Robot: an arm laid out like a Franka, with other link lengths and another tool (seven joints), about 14 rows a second.
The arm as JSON. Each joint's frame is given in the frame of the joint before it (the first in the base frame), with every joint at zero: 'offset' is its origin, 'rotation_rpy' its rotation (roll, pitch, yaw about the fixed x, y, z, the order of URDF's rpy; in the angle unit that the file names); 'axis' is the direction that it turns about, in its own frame. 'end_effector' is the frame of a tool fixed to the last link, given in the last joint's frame.
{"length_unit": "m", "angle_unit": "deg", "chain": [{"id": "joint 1", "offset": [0.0, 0.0, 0.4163], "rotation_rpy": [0.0, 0.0, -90.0], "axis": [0.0, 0.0, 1.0]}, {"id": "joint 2", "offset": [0.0, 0.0, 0.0], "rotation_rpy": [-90.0, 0.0, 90.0], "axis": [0.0, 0.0, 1.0]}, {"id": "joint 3", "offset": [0.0, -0.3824, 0.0], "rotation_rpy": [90.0, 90.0, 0.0], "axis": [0.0, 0.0, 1.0]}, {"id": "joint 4", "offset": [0.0, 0.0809, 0.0], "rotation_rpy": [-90.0, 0.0, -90.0], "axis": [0.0, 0.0, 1.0]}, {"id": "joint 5", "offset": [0.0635, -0.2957, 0.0], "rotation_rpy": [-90.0, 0.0, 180.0], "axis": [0.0, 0.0, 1.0]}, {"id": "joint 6", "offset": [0.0, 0.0, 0.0], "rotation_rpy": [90.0, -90.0, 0.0], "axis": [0.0, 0.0, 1.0]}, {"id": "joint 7", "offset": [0.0, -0.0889, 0.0], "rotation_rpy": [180.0, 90.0, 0.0], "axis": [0.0, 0.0, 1.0]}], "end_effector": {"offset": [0.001, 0.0, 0.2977], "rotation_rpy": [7.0, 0.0, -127.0]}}
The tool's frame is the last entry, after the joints.
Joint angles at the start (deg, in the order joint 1, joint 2, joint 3, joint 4, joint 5, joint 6, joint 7): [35.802, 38.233, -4.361, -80.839, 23.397, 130.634, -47.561]
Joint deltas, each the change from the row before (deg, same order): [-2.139, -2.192, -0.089, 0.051, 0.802, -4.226, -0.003]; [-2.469, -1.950, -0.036, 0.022, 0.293, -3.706, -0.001]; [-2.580, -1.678, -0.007, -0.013, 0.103, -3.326, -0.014]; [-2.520, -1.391, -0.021, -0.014, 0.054, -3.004, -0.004]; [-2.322, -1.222, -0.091, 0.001, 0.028, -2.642, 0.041]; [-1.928, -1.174, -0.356, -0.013, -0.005, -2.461, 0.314]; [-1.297, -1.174, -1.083, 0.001, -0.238, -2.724, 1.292]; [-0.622, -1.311, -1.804, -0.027, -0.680, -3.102, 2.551]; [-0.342, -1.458, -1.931, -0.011, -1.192, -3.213, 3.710]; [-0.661, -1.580, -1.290, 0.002, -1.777, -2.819, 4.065]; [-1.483, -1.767, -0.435, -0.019, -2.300, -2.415, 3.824]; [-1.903, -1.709, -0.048, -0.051, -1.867, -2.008, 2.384]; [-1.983, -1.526, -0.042, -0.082, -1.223, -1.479, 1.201]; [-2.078, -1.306, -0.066, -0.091, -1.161, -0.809, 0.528]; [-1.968, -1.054, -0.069, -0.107, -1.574, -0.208, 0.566]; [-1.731, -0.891, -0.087, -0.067, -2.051, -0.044, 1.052]
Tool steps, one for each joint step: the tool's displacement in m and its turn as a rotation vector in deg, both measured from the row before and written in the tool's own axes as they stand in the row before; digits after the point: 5 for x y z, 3 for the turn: [0.01405, -0.00008, -0.02675, -1.542, -0.534, 2.053]; [0.01900, -0.00147, -0.02566, -1.117, -0.155, 1.970]; [0.02126, -0.00125, -0.02340, -0.952, 0.020, 1.964]; [0.02164, -0.00060, -0.02058, -0.883, 0.091, 1.956]; [0.02049, -0.00049, -0.01879, -0.686, 0.113, 1.885]; [0.01893, 0.00035, -0.01776, -0.574, 0.245, 1.976]; [0.02007, 0.00224, -0.01735, -0.697, 0.878, 2.790]; [0.02172, 0.00471, -0.01781, -0.822, 1.698, 3.799]; [0.02271, 0.00574, -0.01837, -0.704, 2.278, 4.673]; [0.02349, 0.00402, -0.01858, -0.208, 2.465, 4.751]; [0.02685, 0.00056, -0.01975, 0.375, 2.424, 4.583]; [0.02614, -0.00186, -0.01829, 0.508, 1.655, 3.502]; [0.02373, -0.00403, -0.01608, 0.585, 0.858, 2.676]; [0.02353, -0.00799, -0.01412, 1.001, 0.600, 2.252]; [0.02377, -0.01135, -0.01152, 1.480, 0.912, 2.224]; [0.02405, -0.01239, -0.00953, 1.702, 1.439, 2.471]
